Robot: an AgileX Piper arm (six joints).
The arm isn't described. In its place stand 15 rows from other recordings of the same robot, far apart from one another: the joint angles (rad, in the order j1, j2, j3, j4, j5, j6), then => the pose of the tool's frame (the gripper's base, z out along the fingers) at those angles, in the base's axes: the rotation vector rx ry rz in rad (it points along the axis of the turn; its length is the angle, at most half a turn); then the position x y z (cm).
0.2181, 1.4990, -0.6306, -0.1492, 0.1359, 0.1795 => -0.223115 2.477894 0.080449 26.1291 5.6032 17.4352
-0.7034, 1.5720, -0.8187, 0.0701, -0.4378, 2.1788 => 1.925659 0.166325 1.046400 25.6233 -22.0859 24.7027
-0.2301, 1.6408, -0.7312, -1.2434, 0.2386, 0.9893 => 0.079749 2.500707 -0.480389 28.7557 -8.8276 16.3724
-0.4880, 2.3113, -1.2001, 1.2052, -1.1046, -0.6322 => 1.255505 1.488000 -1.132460 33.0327 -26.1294 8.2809
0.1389, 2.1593, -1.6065, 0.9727, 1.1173, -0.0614 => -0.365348 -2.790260 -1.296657 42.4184 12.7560 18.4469
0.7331, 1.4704, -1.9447, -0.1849, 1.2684, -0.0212 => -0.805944 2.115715 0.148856 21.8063 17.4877 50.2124
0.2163, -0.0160, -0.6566, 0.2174, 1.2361, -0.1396 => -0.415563 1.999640 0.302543 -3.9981 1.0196 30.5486
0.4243, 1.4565, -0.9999, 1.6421, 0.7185, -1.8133 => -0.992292 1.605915 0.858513 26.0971 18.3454 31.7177
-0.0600, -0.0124, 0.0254, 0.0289, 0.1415, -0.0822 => 0.002131 1.638686 -0.083631 5.6286 -0.3010 19.2511
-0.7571, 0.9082, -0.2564, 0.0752, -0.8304, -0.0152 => 0.559717 1.212145 -0.650079 11.8657 -11.9068 27.7547
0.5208, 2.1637, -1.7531, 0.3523, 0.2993, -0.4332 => -0.721002 2.072382 0.352045 43.6915 26.1299 22.5272
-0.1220, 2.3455, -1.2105, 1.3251, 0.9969, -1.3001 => -0.159362 2.562055 1.279216 38.4213 2.7573 3.9465
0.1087, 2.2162, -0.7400, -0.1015, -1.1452, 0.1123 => -0.100574 1.817719 0.210638 35.2557 4.6923 6.0684
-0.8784, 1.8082, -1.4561, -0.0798, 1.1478, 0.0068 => 1.257835 2.749193 -0.204405 22.8623 -28.6020 25.4358
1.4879, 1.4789, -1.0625, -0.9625, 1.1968, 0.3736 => -1.556487 1.721380 -0.627891 9.1859 26.6049 29.0937
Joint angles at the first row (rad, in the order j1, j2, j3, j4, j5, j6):
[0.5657 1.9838 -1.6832 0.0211 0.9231 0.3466]
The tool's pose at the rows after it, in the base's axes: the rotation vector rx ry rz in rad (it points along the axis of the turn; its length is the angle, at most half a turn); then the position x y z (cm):
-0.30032 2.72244 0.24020 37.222 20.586 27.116
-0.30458 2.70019 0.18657 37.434 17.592 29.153
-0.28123 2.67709 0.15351 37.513 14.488 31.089
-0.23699 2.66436 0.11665 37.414 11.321 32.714
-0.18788 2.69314 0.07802 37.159 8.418 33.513
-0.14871 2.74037 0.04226 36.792 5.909 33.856
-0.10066 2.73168 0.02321 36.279 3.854 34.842
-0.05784 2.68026 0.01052 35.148 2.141 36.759
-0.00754 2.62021 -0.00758 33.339 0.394 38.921
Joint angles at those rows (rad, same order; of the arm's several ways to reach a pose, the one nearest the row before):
[0.5033 1.9345 -1.6831 0.0105 0.9779 0.2796]
[0.4408 1.8821 -1.6832 -0.0080 1.0196 0.2188]
[0.3705 1.8317 -1.6831 -0.0100 1.0500 0.1641]
[0.2965 1.7875 -1.6832 -0.0131 1.0817 0.1225]
[0.2256 1.7612 -1.6832 -0.0132 1.1357 0.0892]
[0.1622 1.7460 -1.6832 -0.0132 1.1974 0.0561]
[0.1089 1.7175 -1.6832 -0.0132 1.2156 0.0373]
[0.0638 1.6638 -1.6831 -0.0121 1.2167 0.0221]
[0.0149 1.5918 -1.6726 -0.0122 1.2175 0.0103]

